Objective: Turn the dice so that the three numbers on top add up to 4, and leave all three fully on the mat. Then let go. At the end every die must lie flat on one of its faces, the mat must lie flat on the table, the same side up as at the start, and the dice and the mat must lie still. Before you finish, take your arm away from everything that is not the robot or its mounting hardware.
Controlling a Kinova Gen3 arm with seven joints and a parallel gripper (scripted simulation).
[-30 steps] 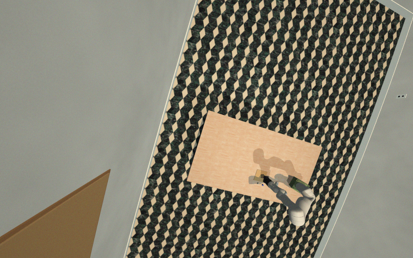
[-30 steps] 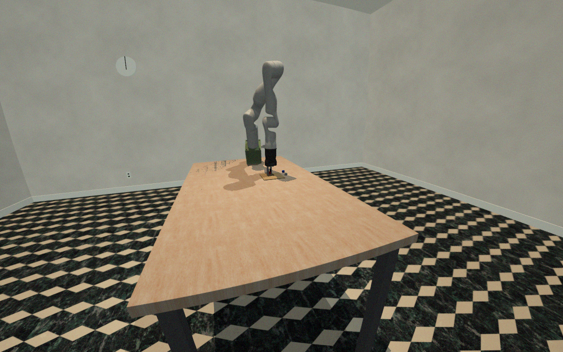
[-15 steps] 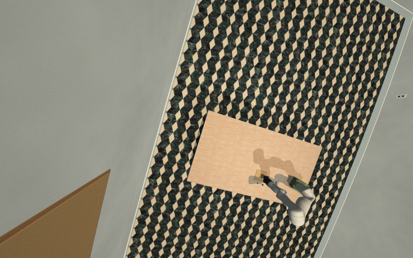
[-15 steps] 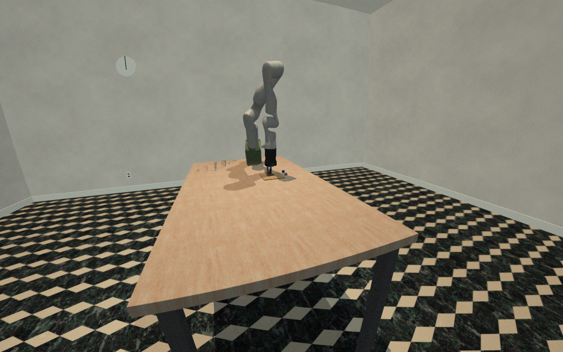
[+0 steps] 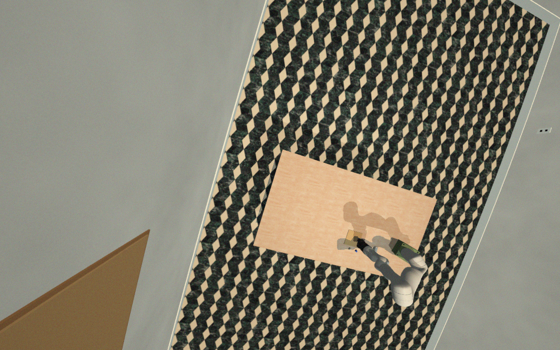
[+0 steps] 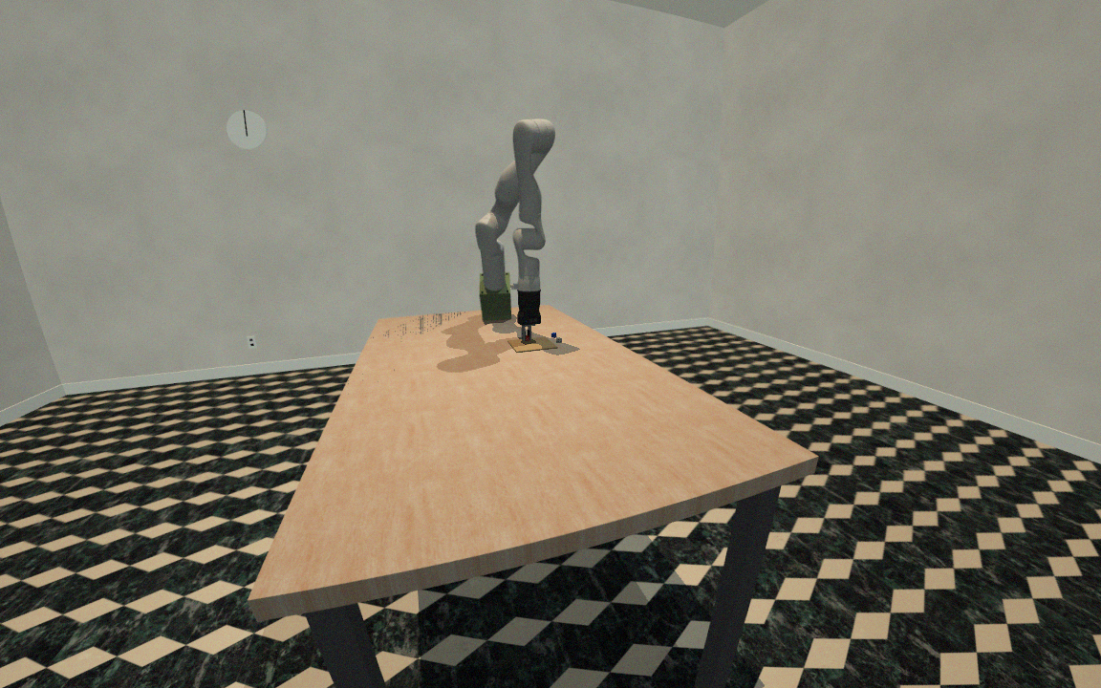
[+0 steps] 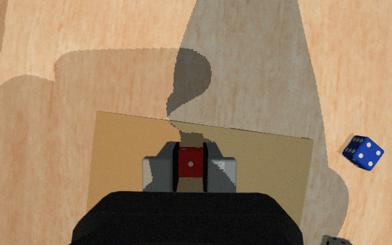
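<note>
Now: the red die 10 mm below my hand. Round my hand: tan mat 50 mm ahead, 20 mm below; then blue die 10 mm behind, 110 mm to the left, 20 mm below; then white die 60 mm ahead, 100 mm to the left, 20 mm below.
</note>
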